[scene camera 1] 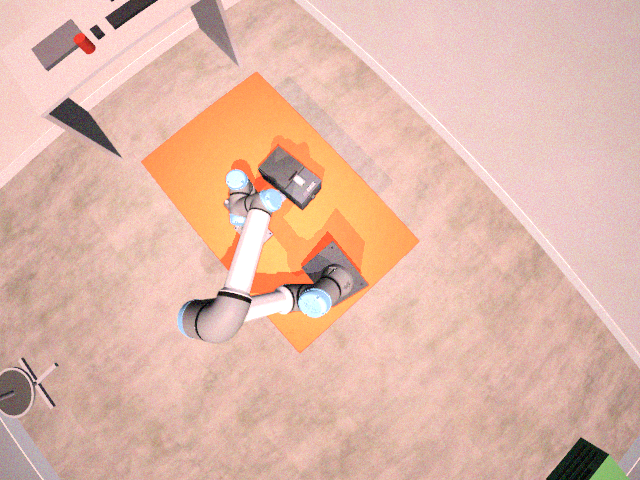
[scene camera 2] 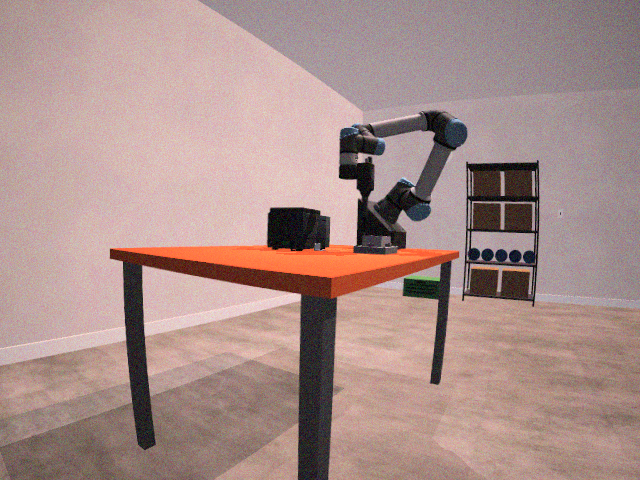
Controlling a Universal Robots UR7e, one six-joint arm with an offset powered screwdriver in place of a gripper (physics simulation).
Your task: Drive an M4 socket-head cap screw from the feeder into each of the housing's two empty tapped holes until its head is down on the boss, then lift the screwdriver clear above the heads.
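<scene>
My screwdriver [scene camera 2: 365, 178] is upright below the wrist, with its narrow nose pointing down above the housing in the scene camera 2 view. Its thin bit merges with the dark stand behind it, so I cannot tell whether it carries a screw or touches anything. In the scene camera 1 view the wrist and arm cover it. The grey housing [scene camera 1: 268, 235] [scene camera 2: 375, 249] lies on the table, mostly covered by the arm from above. Its tapped holes and any screw heads are too small or hidden to tell. The dark box-shaped feeder [scene camera 1: 281, 166] [scene camera 2: 292, 227] stands beside the wrist, apart from the housing.
The orange table [scene camera 1: 217, 134] [scene camera 2: 222, 263] carries everything. The arm's base plate [scene camera 1: 319, 263] is near one end, and its dark stand [scene camera 2: 398, 238] rises behind the housing. The forearm [scene camera 1: 248, 253] crosses above the table edge. A shelf rack [scene camera 2: 504, 166] stands far back.
</scene>
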